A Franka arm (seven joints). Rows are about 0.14 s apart.
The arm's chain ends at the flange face. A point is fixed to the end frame.
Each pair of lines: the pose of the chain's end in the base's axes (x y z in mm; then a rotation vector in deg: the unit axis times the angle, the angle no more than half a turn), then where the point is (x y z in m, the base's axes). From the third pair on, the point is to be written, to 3 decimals.
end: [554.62 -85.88 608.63 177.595 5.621 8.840]
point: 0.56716 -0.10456 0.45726
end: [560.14 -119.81 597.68 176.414 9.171 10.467]
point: 0.57630 -0.14062 0.44694
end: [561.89 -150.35 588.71 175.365 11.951 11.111]
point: 0.580 -0.173 0.438
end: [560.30 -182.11 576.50 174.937 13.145 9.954]
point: 0.577 -0.206 0.426
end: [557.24 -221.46 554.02 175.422 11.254 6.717]
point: 0.568 -0.245 0.403
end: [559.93 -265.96 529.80 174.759 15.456 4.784]
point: 0.568 -0.291 0.379
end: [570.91 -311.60 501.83 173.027 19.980 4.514]
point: 0.580 -0.340 0.352
